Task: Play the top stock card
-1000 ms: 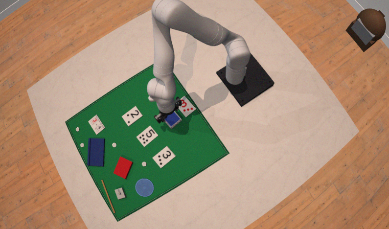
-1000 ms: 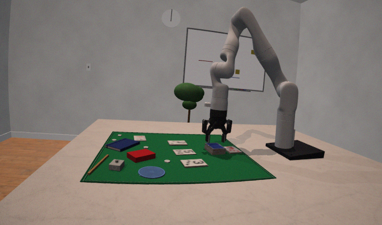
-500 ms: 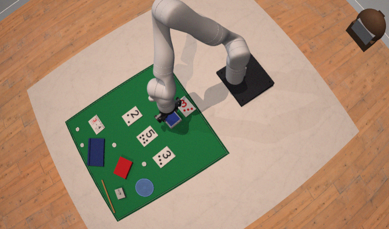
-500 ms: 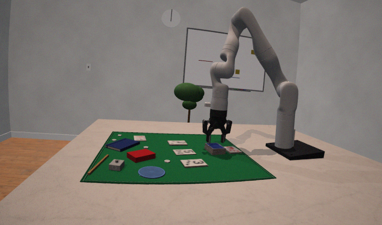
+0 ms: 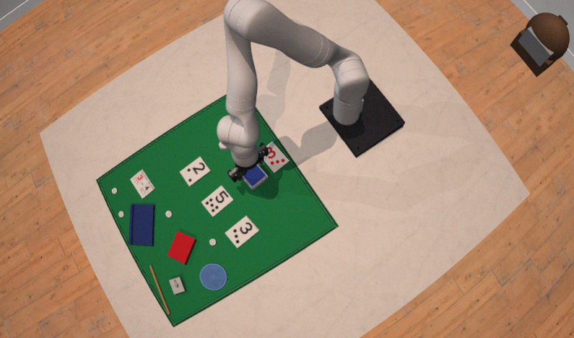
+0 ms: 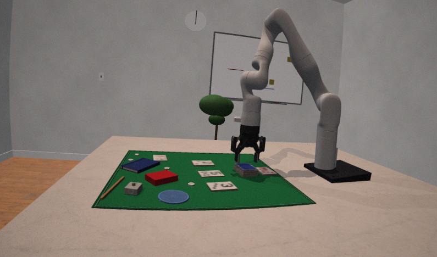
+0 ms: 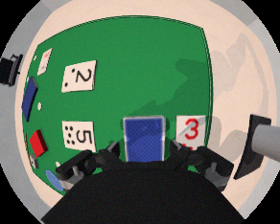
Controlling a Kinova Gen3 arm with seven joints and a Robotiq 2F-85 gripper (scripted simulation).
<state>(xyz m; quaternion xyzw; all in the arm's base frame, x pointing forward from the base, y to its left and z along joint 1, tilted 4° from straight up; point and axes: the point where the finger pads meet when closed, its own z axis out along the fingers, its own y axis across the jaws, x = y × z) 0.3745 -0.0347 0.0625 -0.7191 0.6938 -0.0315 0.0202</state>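
Now: hand 3 cm above the card. From my hand the other things lie so: book 41 cm ahead, 10 cm to the right, 5 cm below; then green mat 18 cm ahead, 7 cm below, 2 cm to the right; then red box 33 cm ahead, 5 cm to the left, 4 cm below.
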